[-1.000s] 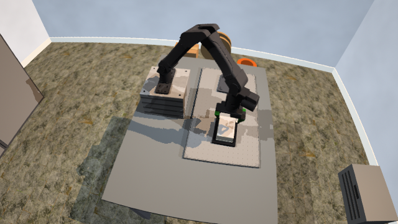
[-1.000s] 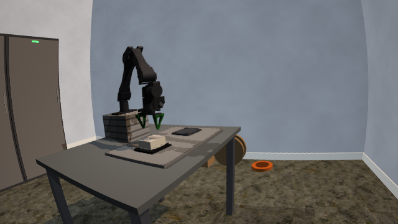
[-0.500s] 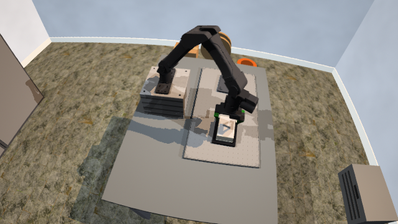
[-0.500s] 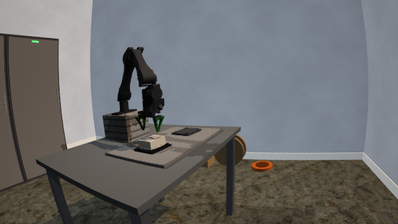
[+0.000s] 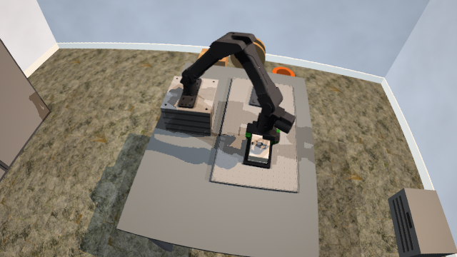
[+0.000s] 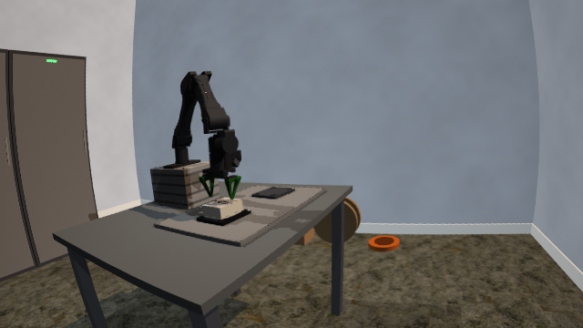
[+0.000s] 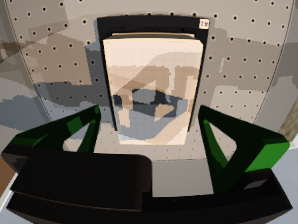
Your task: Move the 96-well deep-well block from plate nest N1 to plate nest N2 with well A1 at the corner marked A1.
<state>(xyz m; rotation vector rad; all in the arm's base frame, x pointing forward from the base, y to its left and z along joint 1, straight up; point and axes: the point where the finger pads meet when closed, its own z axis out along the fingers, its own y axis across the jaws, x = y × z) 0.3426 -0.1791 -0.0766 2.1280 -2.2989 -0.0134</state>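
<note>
Now: the deep-well block 4 cm below my hand. Round my hand: nest N2: 37 cm to the left, 7 cm below, 1 cm ahead; then nest N1: 7 cm below.
</note>
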